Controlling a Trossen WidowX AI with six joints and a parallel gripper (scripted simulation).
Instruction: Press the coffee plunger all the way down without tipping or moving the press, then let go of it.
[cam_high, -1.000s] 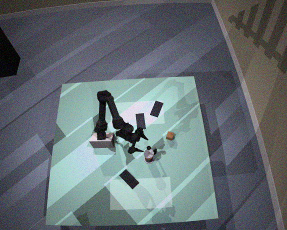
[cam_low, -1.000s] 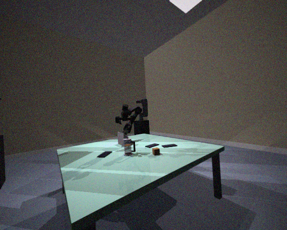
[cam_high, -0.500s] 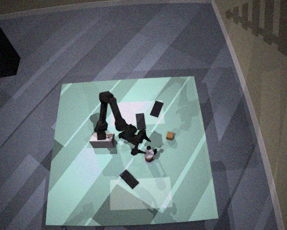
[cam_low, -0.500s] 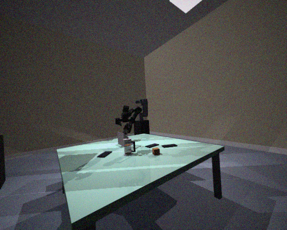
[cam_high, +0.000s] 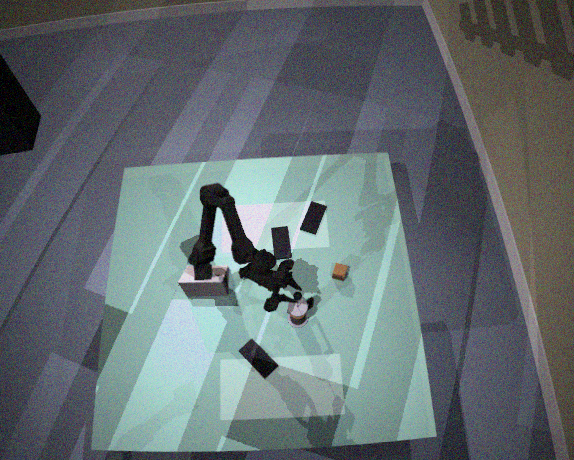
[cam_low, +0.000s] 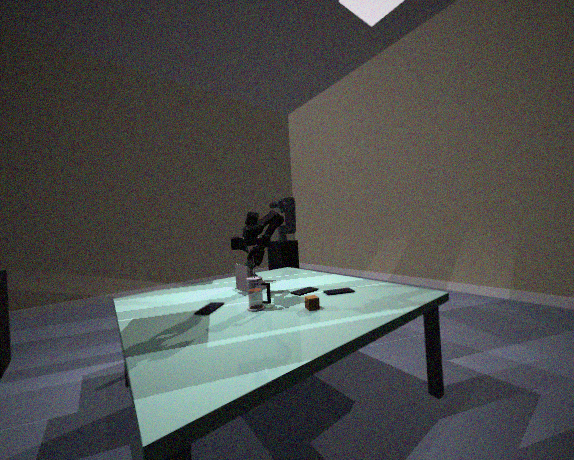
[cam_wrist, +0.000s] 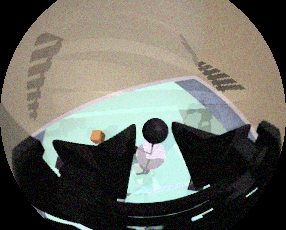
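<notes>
Right now the coffee press is 10 mm ahead of my gripper tip, 10 mm to the left of it and 130 mm below it.
</notes>
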